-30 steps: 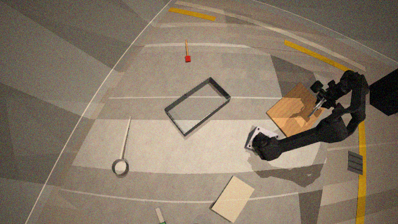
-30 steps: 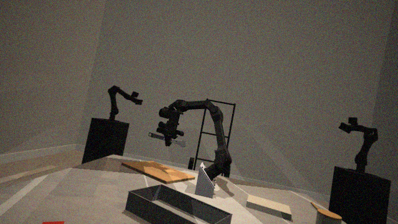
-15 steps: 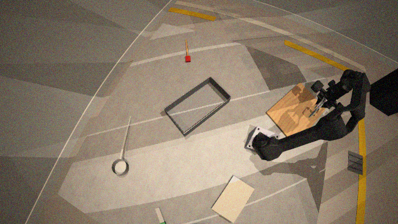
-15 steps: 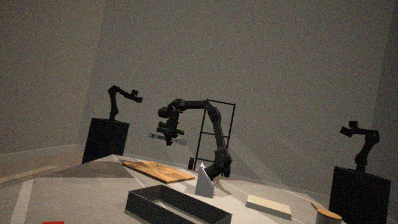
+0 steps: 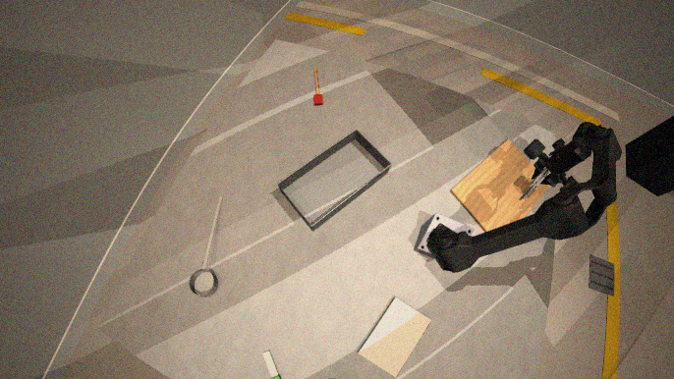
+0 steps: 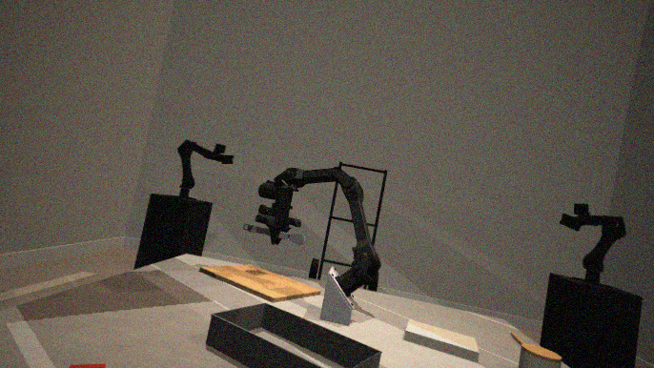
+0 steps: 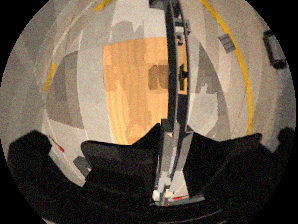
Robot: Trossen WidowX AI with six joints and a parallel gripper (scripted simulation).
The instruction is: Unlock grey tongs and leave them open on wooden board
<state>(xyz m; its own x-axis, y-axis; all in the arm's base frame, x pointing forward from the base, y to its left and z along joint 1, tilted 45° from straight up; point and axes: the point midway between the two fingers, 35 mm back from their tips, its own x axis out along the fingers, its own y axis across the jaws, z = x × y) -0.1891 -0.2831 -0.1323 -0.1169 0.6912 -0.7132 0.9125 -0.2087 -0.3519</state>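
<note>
My gripper tip is 130 mm above the wooden board, 30 mm short of it and 20 mm to the left of it. From my gripper tip the other things lie so: roasting tin 550 mm ahead, 270 mm to the left, 110 mm below; pale slab 580 mm to the left, 180 mm ahead, 120 mm below.
</note>
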